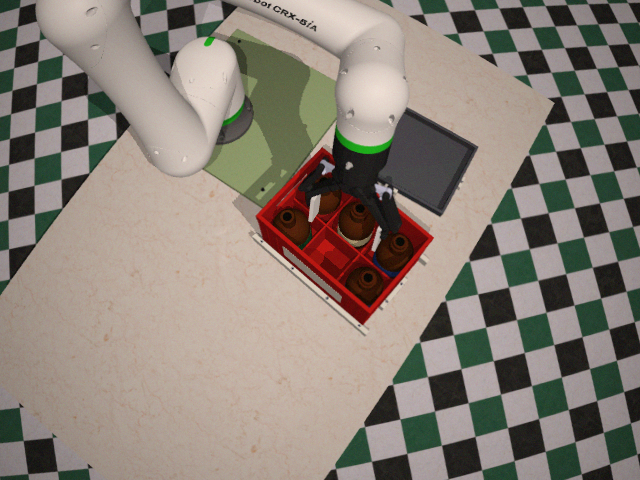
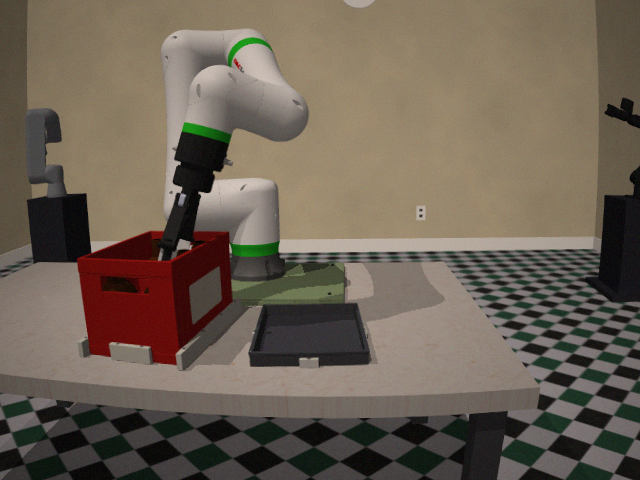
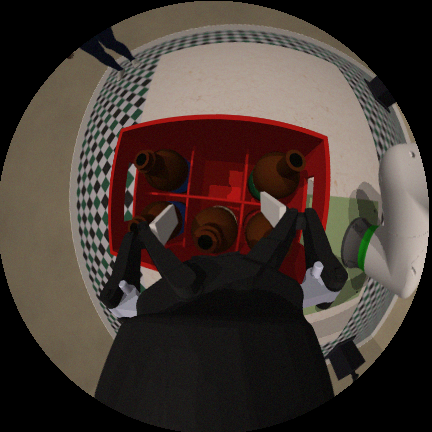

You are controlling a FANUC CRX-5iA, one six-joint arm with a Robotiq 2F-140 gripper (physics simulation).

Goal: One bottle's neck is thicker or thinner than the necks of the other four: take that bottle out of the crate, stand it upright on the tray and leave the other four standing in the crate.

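Pixels of known places: gripper, fingertip midpoint: [image 1: 344, 230] [image 3: 217, 206]; arm's base at its link origin: [image 2: 256, 274] [image 3: 355, 242].
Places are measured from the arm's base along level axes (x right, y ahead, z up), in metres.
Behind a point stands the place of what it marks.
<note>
The red crate [image 1: 361, 312] {x 0.172, y 0.532, z 0.111 m} [image 2: 129, 322] {x 0.078, y 0.549, z 0.056 m} [image 3: 220, 132] {x 0.161, y 0.404, z 0.129 m} holds five upright brown bottles; its front middle compartment is empty. My gripper [image 1: 345, 223] {x 0.063, y 0.406, z 0.093 m} [image 2: 173, 253] [image 3: 217, 206] {x 0.063, y 0.406, z 0.093 m} is open, its pads dipping into the crate on either side of the cream-labelled middle bottle [image 1: 355, 223] {x 0.044, y 0.416, z 0.113 m} [image 3: 220, 225] {x 0.040, y 0.397, z 0.113 m}. A green-labelled bottle [image 1: 293, 227] {x 0.127, y 0.331, z 0.117 m} [image 3: 275, 175] {x 0.112, y 0.330, z 0.117 m} stands at one end, beside a bottle [image 1: 329, 202] {x 0.040, y 0.349, z 0.104 m} [image 3: 256, 232] {x 0.034, y 0.348, z 0.108 m} partly hidden by a finger. Two blue-labelled bottles [image 1: 395, 254] {x 0.047, y 0.514, z 0.121 m} [image 3: 165, 170] {x 0.113, y 0.484, z 0.111 m} stand at the other end. I cannot tell clearly which neck differs. The dark tray [image 1: 423, 160] {x -0.210, y 0.426, z -0.008 m} [image 2: 310, 333] {x -0.202, y 0.386, z -0.008 m} holds no bottle.
Pale strips [image 1: 310, 283] {x 0.174, y 0.411, z 0.017 m} [image 2: 211, 330] {x -0.028, y 0.436, z 0.008 m} edge the crate's base. The crate's walls and dividers surround the fingers. The tray has a low rim and stands beside the crate. The arm's base stands on a green plate [image 1: 310, 103] {x -0.154, y 0.140, z 0.003 m} [image 2: 299, 291] {x -0.141, y 0.153, z 0.003 m} behind the crate.
</note>
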